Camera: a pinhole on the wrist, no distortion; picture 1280 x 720 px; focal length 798.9 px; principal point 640.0 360.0 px. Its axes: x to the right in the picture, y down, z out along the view. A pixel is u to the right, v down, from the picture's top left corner.
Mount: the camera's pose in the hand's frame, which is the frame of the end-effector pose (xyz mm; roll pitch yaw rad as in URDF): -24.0 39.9 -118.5 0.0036 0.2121 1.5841
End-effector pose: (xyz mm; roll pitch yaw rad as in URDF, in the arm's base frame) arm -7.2 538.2 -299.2 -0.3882 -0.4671 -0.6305
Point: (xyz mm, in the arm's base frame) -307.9 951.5 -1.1
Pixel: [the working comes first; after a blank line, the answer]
In the camera's frame: -205.3 279.4 596.1

outside the picture
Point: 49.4 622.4 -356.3
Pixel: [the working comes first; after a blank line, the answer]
In the camera's frame: 47.6 4.7 124.1

946 390
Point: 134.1 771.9 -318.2
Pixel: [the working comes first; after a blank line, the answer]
In the camera's frame: 164.2 3.7 255.9

1152 372
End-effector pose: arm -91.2 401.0 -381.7 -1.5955 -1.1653 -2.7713
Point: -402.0 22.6 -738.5
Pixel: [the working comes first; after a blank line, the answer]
In the camera's frame: 399.4 130.7 465.9

outside the picture
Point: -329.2 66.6 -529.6
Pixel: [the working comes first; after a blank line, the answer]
In the camera's frame: 245.8 -26.2 414.4

1114 309
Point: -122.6 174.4 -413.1
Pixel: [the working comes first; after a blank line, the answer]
In the camera's frame: 0.1 -38.8 328.7

640 266
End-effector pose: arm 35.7 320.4 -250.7 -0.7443 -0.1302 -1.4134
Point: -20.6 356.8 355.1
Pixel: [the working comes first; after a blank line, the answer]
In the camera's frame: -589.0 -50.3 416.3

outside the picture
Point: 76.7 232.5 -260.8
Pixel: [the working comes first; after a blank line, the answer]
In the camera's frame: -32.0 -114.6 116.6

outside the picture
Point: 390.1 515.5 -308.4
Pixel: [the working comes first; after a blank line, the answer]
In the camera's frame: 189.2 117.3 395.6

1022 597
